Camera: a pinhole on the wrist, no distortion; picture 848 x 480 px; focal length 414.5 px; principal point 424.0 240.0 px. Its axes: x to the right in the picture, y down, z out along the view. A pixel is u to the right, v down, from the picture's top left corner.
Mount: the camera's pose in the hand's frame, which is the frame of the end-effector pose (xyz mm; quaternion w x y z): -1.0 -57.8 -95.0 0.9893 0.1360 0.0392 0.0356
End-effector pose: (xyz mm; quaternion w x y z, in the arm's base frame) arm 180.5 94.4 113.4 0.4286 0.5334 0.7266 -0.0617
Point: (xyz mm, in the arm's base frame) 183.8 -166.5 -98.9
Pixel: 341.8 219.5
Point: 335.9 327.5 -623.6
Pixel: outside the picture
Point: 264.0 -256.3 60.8
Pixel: 124.0 328.9
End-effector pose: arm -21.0 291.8 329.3 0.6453 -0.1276 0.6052 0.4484
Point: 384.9 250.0 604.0
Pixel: 54.7 213.7
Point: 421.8 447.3 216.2
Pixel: 469.9 168.2
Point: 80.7 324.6 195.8
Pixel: 678.7 211.2
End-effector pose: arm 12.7 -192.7 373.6 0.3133 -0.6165 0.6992 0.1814
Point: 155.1 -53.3 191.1
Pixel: 405.8 315.6
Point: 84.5 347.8 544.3
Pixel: outside the picture
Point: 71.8 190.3 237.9
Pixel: 191.8 467.2
